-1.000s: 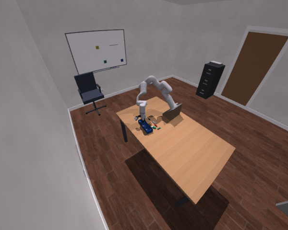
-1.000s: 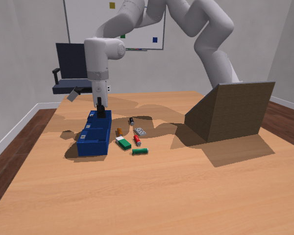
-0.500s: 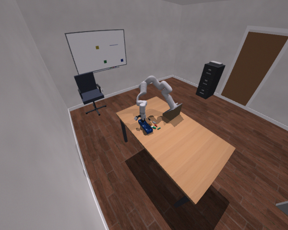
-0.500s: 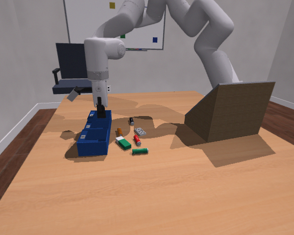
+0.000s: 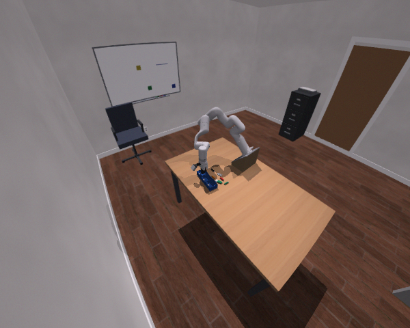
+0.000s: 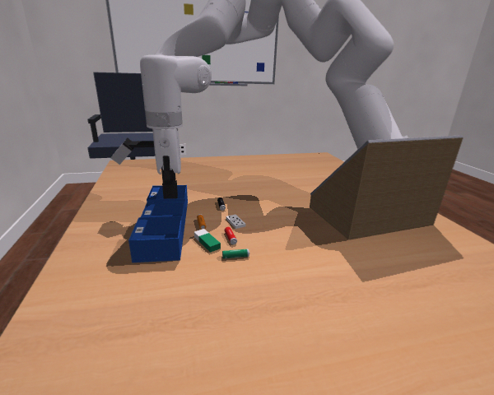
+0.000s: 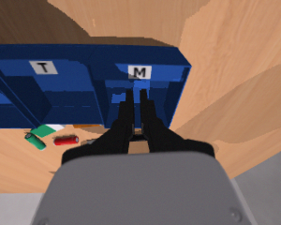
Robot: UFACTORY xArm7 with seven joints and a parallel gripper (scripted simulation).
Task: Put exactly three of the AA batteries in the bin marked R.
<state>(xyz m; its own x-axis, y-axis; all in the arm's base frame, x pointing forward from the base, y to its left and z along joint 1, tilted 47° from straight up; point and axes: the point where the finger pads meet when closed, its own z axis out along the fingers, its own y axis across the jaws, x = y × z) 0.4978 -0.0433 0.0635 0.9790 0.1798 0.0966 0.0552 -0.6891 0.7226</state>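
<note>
My hand is 80 mm to the right of the bin, 30 mm above it and 10 mm short of it. The rest, counted from my hand: white domino: 150 mm behind, 80 mm to the left, 50 mm below; orange battery: 80 mm to the left, 70 mm behind, 40 mm below; black AA battery: 120 mm behind, 40 mm below, 10 mm to the right.
</note>
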